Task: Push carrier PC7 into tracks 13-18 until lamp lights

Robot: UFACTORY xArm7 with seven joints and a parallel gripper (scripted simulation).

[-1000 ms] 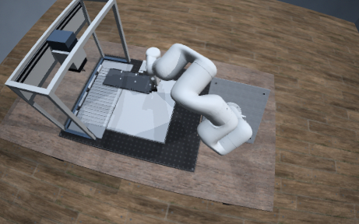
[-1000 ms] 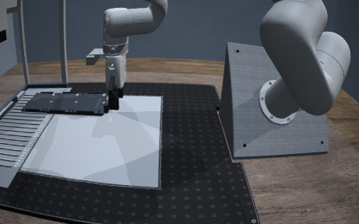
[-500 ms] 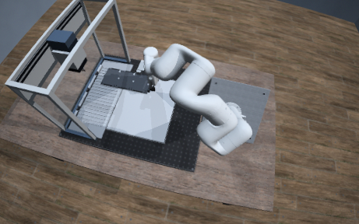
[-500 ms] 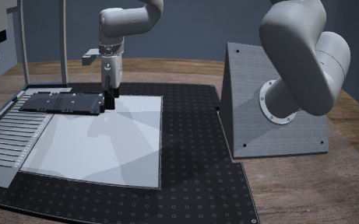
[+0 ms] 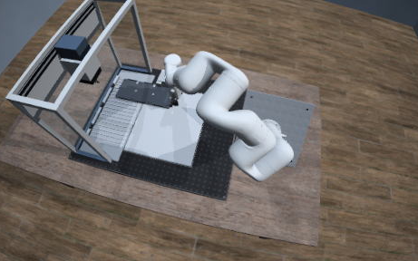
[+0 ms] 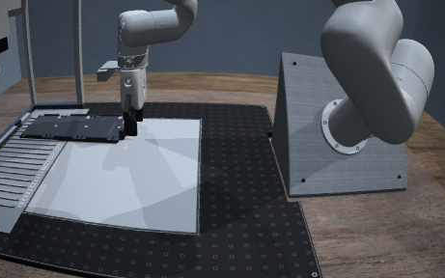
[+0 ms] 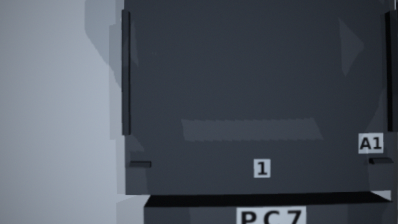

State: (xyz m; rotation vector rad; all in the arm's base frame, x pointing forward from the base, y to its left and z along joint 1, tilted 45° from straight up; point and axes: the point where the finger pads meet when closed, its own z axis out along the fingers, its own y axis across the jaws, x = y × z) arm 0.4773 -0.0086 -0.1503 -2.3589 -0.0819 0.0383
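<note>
The pale grey sheet lies 14 cm to the left of my hand and 2 cm below it. The rest, counted from my hand: carrier PC7: 19 cm ahead, 1 cm to the left, 1 cm below.
</note>
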